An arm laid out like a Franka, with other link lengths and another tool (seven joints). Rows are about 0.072 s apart.
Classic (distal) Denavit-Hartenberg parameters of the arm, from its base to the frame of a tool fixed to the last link. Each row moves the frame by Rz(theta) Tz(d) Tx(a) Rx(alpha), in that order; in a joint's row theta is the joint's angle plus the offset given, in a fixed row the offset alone. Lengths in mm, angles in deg.
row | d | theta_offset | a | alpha
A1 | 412.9 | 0 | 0 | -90
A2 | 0 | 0 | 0 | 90
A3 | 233.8 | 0 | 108.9 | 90
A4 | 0 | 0 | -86.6 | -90
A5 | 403.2 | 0 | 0 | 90
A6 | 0 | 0 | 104.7 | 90
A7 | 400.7 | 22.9 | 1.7 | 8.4
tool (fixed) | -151.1 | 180 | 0 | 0
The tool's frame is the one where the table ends.
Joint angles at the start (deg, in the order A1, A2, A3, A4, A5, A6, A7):
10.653 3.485 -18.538 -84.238 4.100 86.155 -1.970
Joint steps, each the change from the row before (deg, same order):
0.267 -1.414 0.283 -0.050 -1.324 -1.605 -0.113
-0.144 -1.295 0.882 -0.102 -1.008 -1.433 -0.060
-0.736 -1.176 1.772 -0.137 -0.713 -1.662 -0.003
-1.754 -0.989 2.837 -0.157 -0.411 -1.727 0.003
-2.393 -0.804 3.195 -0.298 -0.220 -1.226 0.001
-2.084 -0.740 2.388 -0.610 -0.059 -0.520 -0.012
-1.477 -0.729 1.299 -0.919 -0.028 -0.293 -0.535
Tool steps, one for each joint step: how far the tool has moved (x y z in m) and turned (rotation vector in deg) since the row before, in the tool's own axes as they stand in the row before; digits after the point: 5 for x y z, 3 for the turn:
0.00868 -0.00180 -0.01160 0.945 0.096 -0.616
0.00919 0.00094 -0.00949 0.692 0.199 -0.716
0.01163 0.00415 -0.00695 0.633 0.643 -0.895
0.01240 0.00545 -0.00466 0.582 0.922 -0.912
0.00970 0.00417 -0.00276 0.459 0.711 -0.673
0.00581 0.00092 -0.00117 0.212 0.374 -0.255
0.00361 -0.00353 0.00054 0.170 0.493 -0.285

